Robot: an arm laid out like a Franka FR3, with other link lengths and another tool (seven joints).
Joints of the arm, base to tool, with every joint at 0 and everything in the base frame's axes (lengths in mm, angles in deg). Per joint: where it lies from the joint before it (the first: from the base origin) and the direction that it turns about. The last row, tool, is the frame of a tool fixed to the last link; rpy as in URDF.
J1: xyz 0 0 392.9 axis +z
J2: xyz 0 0 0 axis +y
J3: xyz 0 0 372.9 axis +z
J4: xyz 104 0 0 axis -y
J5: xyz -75.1 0 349.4 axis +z
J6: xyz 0 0 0 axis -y
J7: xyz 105.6 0 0 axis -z
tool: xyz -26 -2 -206.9 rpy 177.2 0 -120.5
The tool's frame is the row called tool.
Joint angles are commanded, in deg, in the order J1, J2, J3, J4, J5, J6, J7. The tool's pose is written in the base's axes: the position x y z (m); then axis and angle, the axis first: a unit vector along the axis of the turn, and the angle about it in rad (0 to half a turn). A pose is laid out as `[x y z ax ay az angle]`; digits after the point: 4 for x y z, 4 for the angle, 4 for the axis.
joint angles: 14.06, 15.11, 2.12, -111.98, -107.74, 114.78, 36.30
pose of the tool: [0.6869 0.0413 0.5023 0.5910 -0.4351 0.6793 2.9048]
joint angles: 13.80, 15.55, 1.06, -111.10, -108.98, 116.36, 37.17
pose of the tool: [0.6945 0.0335 0.5036 0.5892 -0.4338 0.6816 2.9199]
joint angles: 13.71, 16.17, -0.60, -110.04, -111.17, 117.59, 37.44
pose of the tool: [0.7039 0.0209 0.5077 0.5867 -0.4240 0.6900 2.9175]
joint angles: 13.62, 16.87, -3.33, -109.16, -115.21, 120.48, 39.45
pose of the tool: [0.7154 0.0025 0.5086 0.5863 -0.4082 0.6997 2.9343]
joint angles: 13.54, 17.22, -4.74, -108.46, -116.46, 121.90, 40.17
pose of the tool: [0.7206 -0.0085 0.5100 0.5853 -0.4055 0.7022 2.9389]
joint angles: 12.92, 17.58, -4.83, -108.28, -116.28, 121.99, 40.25
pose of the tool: [0.7216 -0.0170 0.5066 0.5842 -0.4103 0.7003 2.9302]
